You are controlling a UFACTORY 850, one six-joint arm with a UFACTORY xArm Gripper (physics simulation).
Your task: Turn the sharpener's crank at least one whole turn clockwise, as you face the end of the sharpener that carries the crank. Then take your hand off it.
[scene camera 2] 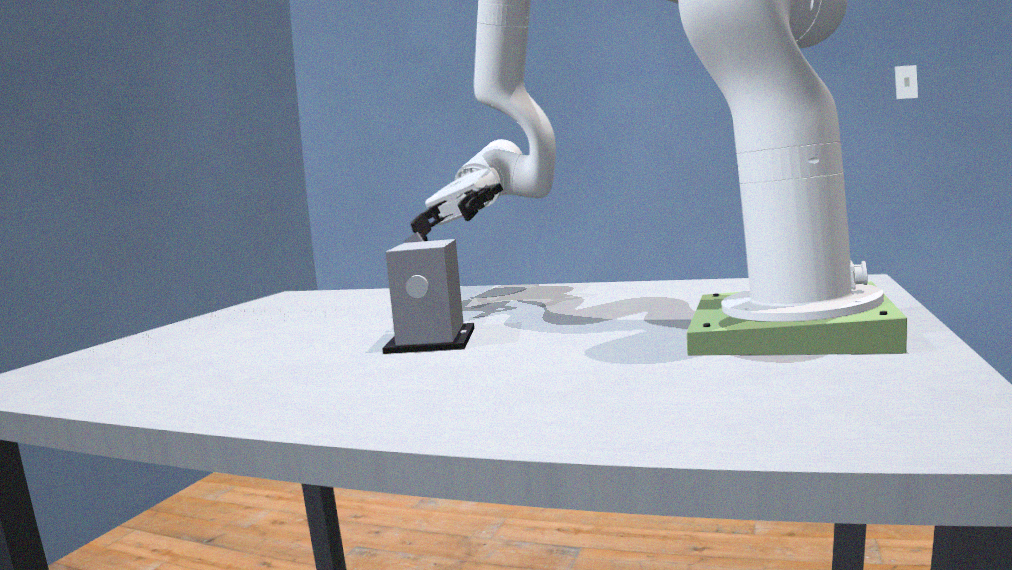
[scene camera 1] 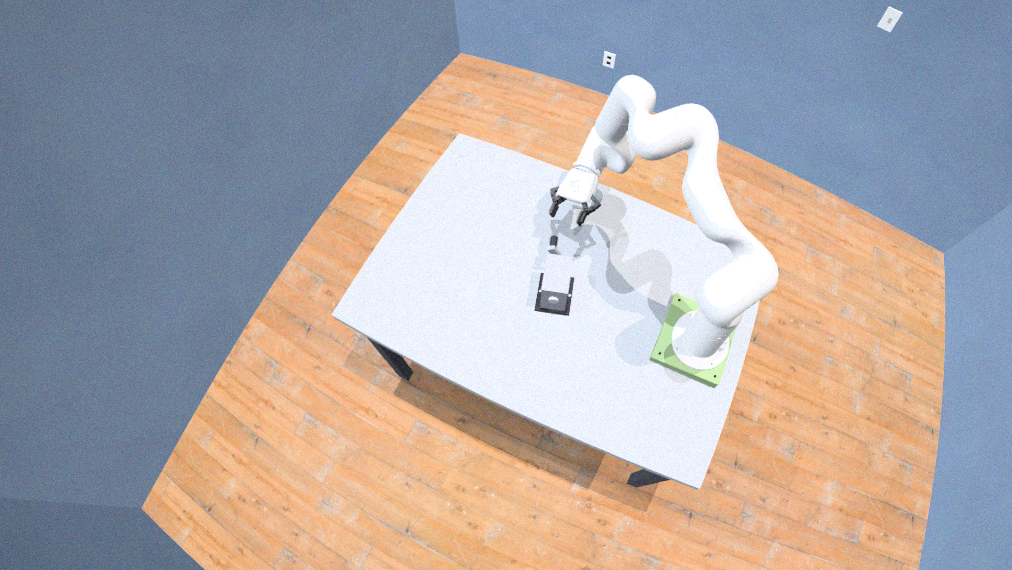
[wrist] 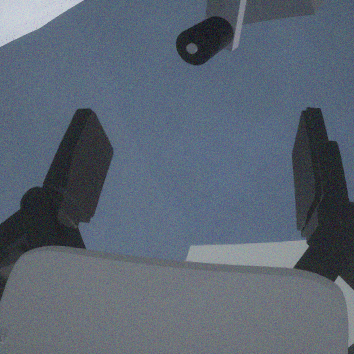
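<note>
The sharpener (scene camera 1: 560, 266) (scene camera 2: 424, 300) (wrist: 285, 10) is a grey upright box on a black base. Its crank end faces away from scene camera 2. The crank's black handle (scene camera 1: 553, 242) (wrist: 205, 41) sticks out on that side; in the wrist view it is at the top, beyond the fingertips, beside a thin grey crank arm (wrist: 240, 25). In scene camera 2 a small grey piece shows above the box's top edge, and the handle is hidden. My gripper (scene camera 1: 567, 217) (scene camera 2: 444, 224) (wrist: 195, 127) is wide open and empty, tilted down towards the crank side and apart from the handle.
The sharpener's black base (scene camera 1: 552, 309) (scene camera 2: 428, 346) sits on the light grey table (scene camera 1: 453, 283) (scene camera 2: 566, 410). The arm stands on a green mounting plate (scene camera 1: 663, 346) (scene camera 2: 793, 338) at the table's right side. Blue walls stand behind the table.
</note>
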